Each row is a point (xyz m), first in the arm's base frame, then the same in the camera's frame.
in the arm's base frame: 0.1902 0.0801 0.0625
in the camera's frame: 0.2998 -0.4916 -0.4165
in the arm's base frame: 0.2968 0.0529 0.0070
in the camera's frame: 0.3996 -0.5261 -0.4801
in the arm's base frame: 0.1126 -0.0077 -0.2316
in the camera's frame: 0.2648 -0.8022 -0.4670
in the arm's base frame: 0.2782 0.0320 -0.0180
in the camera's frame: 0.3941 -0.5616 -0.4689
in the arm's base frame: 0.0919 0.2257 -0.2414
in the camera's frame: 0.1173 -0.7086 -0.6234
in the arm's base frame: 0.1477 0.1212 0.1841
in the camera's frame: 0.2498 -0.3788 -0.3612
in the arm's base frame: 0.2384 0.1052 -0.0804
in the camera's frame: 0.3163 -0.5910 -0.5315
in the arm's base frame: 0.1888 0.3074 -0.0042
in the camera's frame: 0.1679 -0.4449 -0.6076
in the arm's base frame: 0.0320 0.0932 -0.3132
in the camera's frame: 0.1365 -0.8451 -0.5379
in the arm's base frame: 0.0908 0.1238 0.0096
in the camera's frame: 0.1897 -0.5406 -0.4236
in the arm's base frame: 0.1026 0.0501 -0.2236
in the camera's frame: 0.2249 -0.7712 -0.4979
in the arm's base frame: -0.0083 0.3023 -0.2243
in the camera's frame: -0.0072 -0.6828 -0.6170
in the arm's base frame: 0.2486 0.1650 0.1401
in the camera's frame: 0.3062 -0.3723 -0.4652
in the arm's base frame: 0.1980 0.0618 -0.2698
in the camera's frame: 0.2944 -0.7827 -0.5780
